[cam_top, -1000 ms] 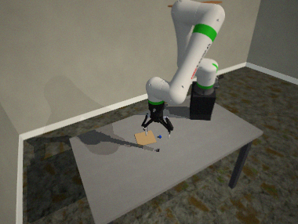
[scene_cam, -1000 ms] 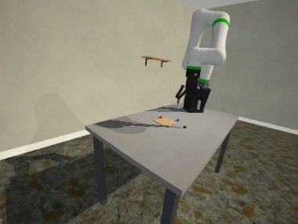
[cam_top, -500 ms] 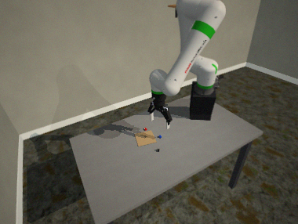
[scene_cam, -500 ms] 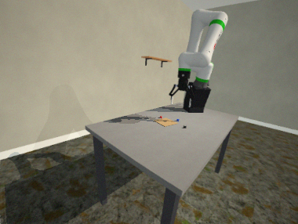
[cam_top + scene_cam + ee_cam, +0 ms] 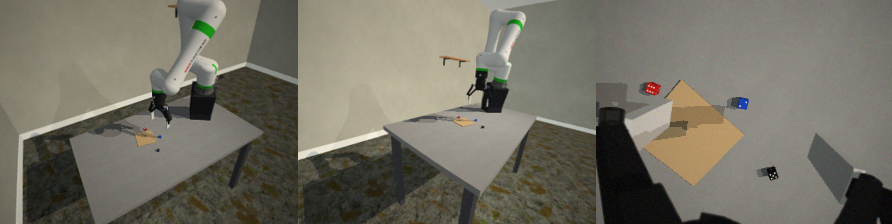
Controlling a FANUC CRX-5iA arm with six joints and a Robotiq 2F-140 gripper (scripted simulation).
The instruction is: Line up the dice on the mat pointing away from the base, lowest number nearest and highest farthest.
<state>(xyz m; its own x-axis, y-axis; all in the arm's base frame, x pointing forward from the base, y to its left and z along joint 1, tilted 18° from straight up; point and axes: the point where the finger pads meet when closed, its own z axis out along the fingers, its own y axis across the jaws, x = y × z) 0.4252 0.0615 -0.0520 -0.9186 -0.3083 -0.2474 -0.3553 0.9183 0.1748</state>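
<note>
Right now the blue die is 140 mm below my hand. Also, from my hand: black die: 80 mm ahead, 120 mm to the left, 140 mm below; then red die: 60 mm ahead, 130 mm to the right, 140 mm below; then tan mat: 110 mm ahead, 50 mm to the right, 150 mm below.
</note>
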